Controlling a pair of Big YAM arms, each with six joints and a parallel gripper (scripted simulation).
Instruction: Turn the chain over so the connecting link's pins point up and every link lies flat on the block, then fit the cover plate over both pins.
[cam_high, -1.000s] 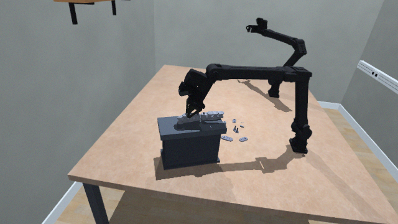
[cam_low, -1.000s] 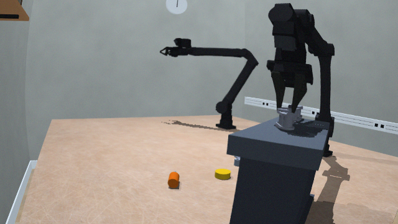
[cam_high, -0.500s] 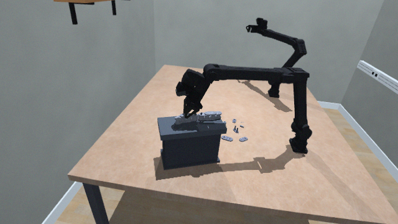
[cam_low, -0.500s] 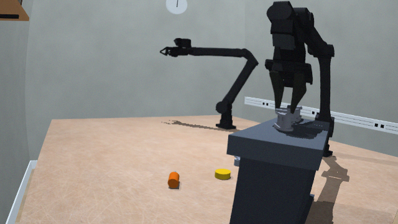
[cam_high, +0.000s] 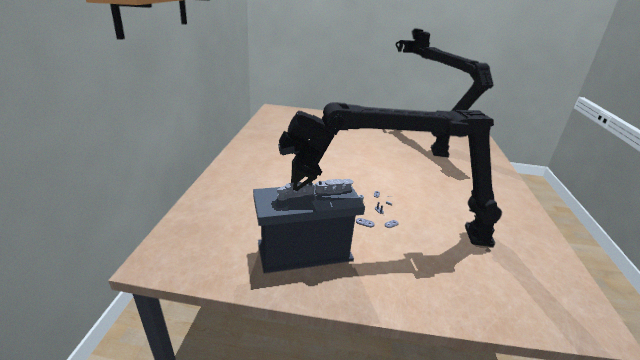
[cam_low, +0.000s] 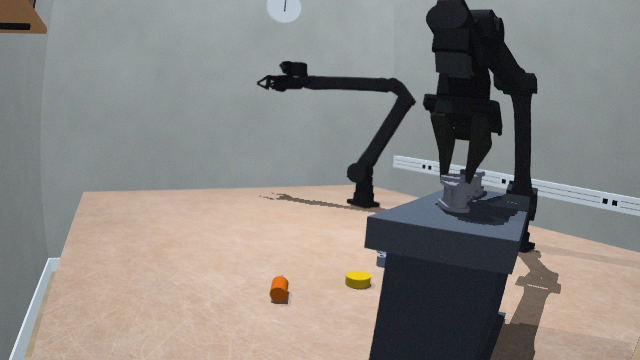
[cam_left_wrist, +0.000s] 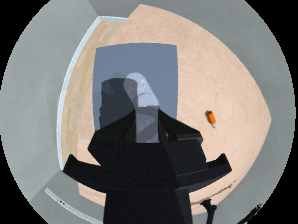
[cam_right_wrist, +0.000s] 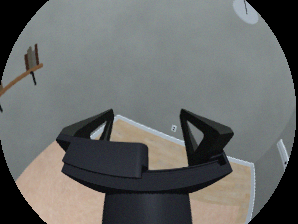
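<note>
Now: the cover plate 25 cm below my left hand, 25 cm behind it and 19 cm to the right of it. Round my left hand: orange cylinder 32 cm to the right, 24 cm below, 4 cm ahead; then dark block 15 cm below, 4 cm behind, 1 cm to the left; then yellow disc 28 cm to the right, 24 cm below, 12 cm behind.
</note>
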